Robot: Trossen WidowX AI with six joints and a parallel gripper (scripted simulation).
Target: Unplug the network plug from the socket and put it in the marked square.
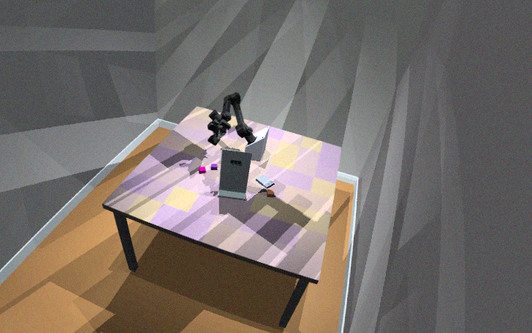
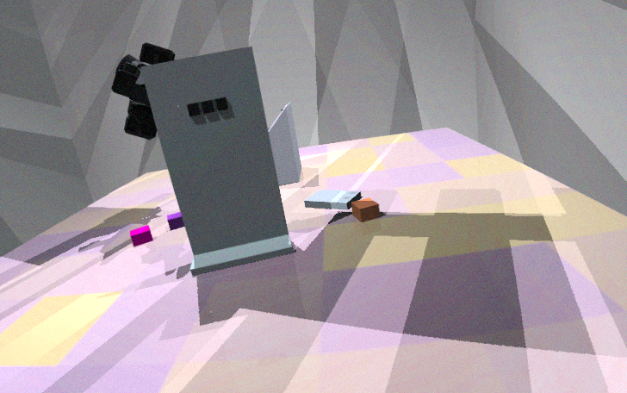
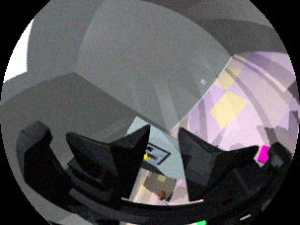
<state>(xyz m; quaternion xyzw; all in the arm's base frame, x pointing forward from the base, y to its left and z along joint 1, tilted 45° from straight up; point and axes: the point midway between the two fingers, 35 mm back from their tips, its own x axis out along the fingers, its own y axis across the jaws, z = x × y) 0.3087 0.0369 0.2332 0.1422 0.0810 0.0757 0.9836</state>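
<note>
Right now my gripper tip is 16 cm to the right of the network plug, 6 cm short of it and 4 cm above it. Also, from my gripper tip: purple cube (28 cm below, 9 cm behind, 4 cm to the right); magenta cube (28 cm below, 10 cm to the right, 2 cm behind); grey upright panel (16 cm to the left, 14 cm below, 8 cm ahead).
</note>
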